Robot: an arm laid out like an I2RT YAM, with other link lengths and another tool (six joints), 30 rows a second.
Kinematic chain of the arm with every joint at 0, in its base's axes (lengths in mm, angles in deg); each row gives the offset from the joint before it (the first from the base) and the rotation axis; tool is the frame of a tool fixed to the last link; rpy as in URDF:
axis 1: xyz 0 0 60.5 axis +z
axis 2: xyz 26 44.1 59.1 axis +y
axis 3: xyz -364.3 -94.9 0 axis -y
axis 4: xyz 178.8 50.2 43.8 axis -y
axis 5: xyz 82.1 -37.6 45 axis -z
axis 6: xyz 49.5 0 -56.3 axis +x
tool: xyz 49 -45 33 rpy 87.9 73.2 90
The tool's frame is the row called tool.
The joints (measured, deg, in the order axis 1, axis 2, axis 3, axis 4, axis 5, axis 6), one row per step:
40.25 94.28 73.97 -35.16 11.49 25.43
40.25 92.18 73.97 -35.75 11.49 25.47
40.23 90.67 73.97 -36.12 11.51 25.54
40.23 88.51 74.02 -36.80 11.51 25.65
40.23 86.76 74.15 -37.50 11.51 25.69
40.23 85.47 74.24 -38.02 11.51 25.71
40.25 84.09 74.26 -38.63 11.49 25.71
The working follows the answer.
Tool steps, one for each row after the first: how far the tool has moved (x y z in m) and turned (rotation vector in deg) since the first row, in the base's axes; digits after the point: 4 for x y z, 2 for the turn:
-0.0069 -0.0059 0.0100 1.00 -1.14 -0.03
-0.0120 -0.0103 0.0170 1.76 -2.01 -0.12
-0.0196 -0.0168 0.0267 2.81 -3.15 -0.20
-0.0261 -0.0223 0.0344 3.60 -4.04 -0.24
-0.0310 -0.0265 0.0399 4.17 -4.69 -0.25
-0.0365 -0.0310 0.0451 4.69 -5.28 -0.22

Tool pose at each row, in the base's axes (x y z in m, rotation vector in deg; rounded; the steps above come from the unrounded poses):
0.3243 0.1284 0.3233 6.26 145.07 21.47
0.3173 0.1225 0.3333 6.44 143.77 22.68
0.3123 0.1181 0.3403 6.66 142.77 23.57
0.3047 0.1116 0.3500 6.92 141.44 24.80
0.2982 0.1061 0.3577 7.06 140.41 25.72
0.2933 0.1019 0.3632 7.15 139.66 26.38
0.2877 0.0974 0.3684 7.18 138.98 27.01

